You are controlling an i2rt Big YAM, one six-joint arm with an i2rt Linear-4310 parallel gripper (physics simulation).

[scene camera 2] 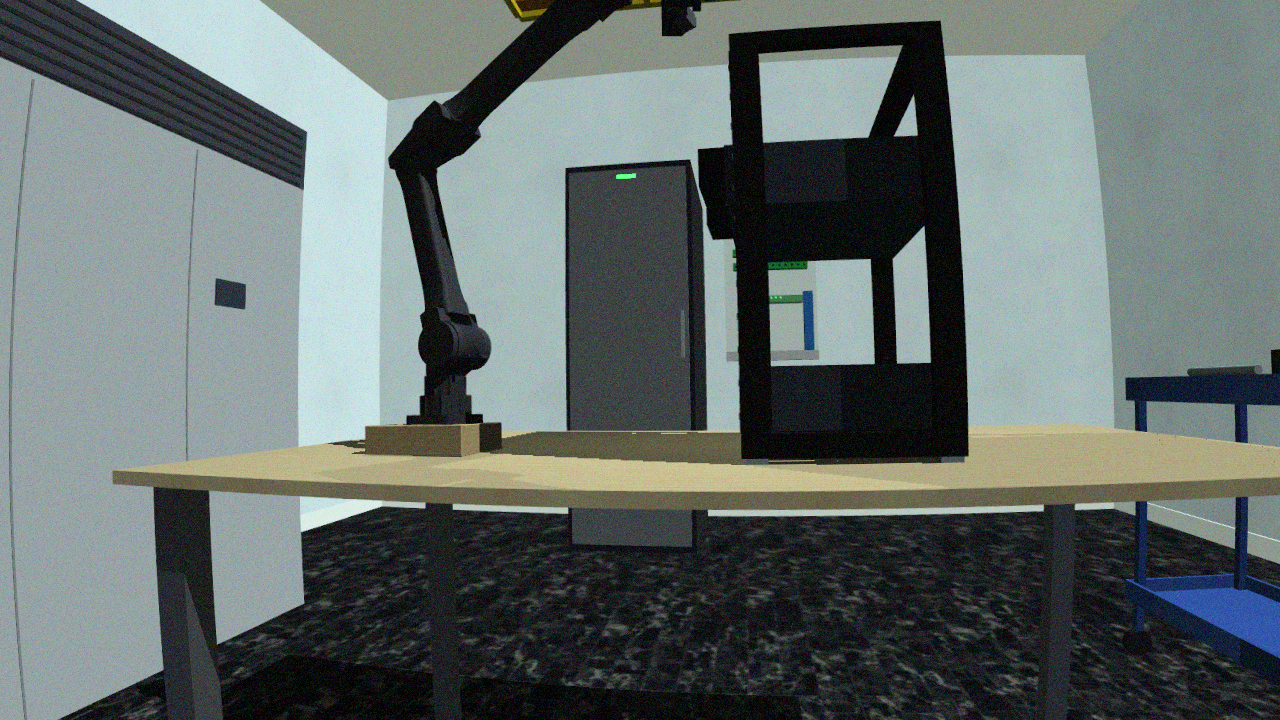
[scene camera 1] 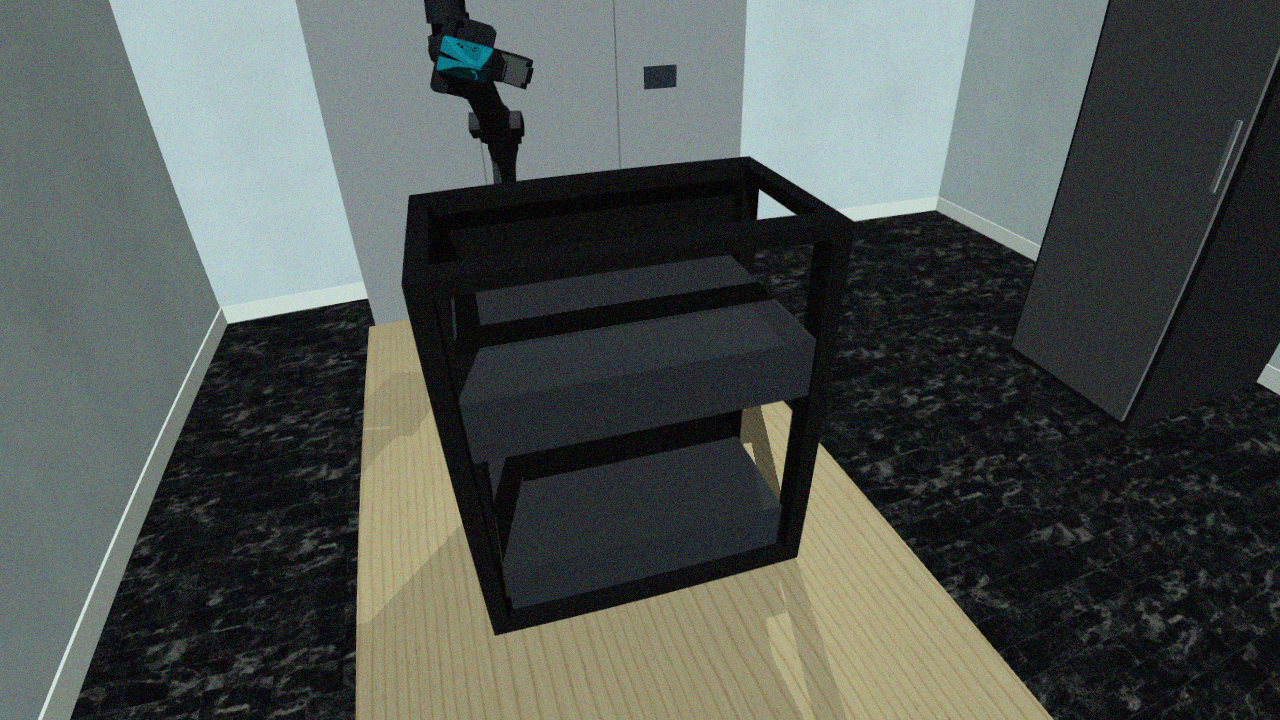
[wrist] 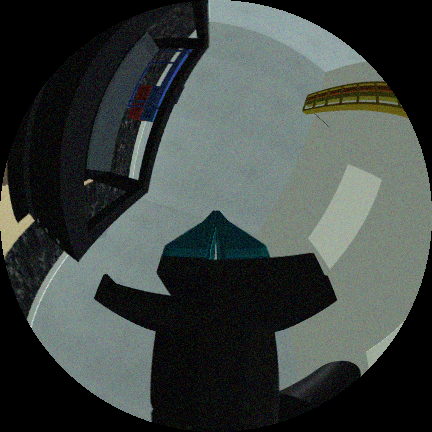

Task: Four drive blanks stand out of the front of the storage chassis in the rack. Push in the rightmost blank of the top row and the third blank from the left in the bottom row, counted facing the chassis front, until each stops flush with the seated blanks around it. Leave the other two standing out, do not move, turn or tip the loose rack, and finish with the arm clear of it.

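Frame: origin at the arm's base, x right, y back, z down, level; metres.
Seen in the pictures: gripper, fingertip midpoint: (scene camera 1: 476,67) (wrist: 215,215); arm's base, origin of the base link: (scene camera 2: 445,423).
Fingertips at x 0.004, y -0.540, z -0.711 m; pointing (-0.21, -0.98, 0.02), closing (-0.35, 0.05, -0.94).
Note:
Offsets run from my fingertips to a thing's top centre. "spot": to the spot under its first point. Level surfaces: height alone.
The loose black rack @(dx -0.145, dy -0.089, dz +0.162 m) (scene camera 1: 581,181) (scene camera 2: 945,268) (wrist: 70,210) stands upright on the table. Dark grey chassis boxes sit inside it: a middle one (scene camera 1: 635,385) (scene camera 2: 805,170) and a lower one (scene camera 1: 644,528) (scene camera 2: 805,398). A dark block @(spot: dx +0.050, dy +0.070, dz +0.374 m) (scene camera 2: 715,192) sticks out on the rack's arm-facing side. The chassis front faces away from scene camera 1, and the drive blanks cannot be made out in any view. My gripper (scene camera 1: 462,58) (wrist: 215,215) is shut and empty, its teal fingertips together. It is high on the arm's side of the rack, apart from it, outside scene camera 2's top edge.
The arm (scene camera 2: 443,232) rises from a wooden block (scene camera 2: 420,439) on the table @(dz +0.757 m) (scene camera 2: 581,474). A yellow overhead tray (wrist: 355,106) hangs near the ceiling. A tall dark cabinet (scene camera 1: 1136,223) (scene camera 2: 631,304) and a blue cart (scene camera 2: 1199,391) stand beyond the table.

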